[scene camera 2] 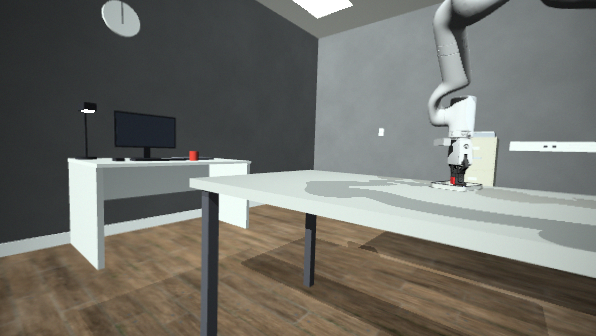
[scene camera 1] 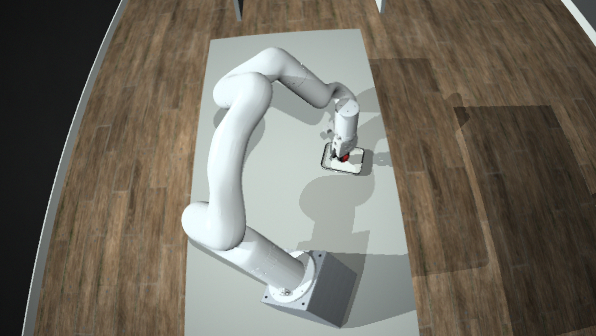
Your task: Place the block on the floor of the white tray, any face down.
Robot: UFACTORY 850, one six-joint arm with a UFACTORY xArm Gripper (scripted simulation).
I see my gripper [scene camera 2: 456, 183] and a white tray [scene camera 1: 354, 164].
